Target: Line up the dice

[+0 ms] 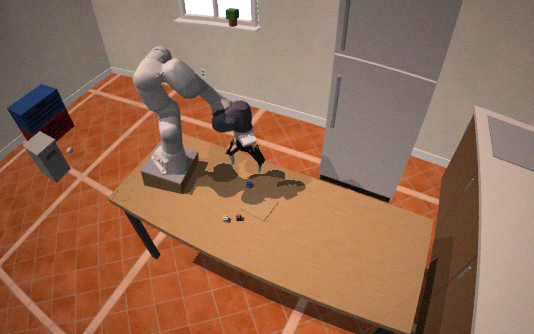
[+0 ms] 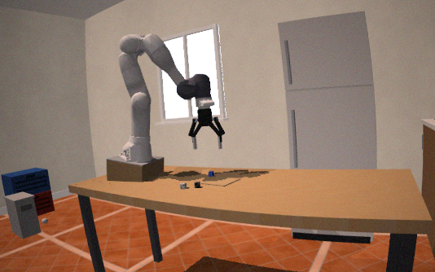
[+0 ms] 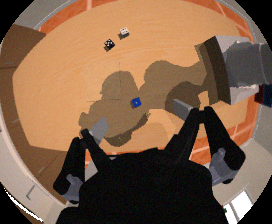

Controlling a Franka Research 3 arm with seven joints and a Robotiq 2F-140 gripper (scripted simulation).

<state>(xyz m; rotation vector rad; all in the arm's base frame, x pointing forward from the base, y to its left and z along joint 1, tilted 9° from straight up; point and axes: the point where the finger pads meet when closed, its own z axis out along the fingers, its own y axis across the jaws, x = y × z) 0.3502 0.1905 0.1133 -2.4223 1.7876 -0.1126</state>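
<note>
Now: hand 10 mm short of the blue die and 140 mm above it. From my hand the other things lie so: wood-coloured mat 140 mm ahead, 70 mm to the right, 150 mm below.
</note>
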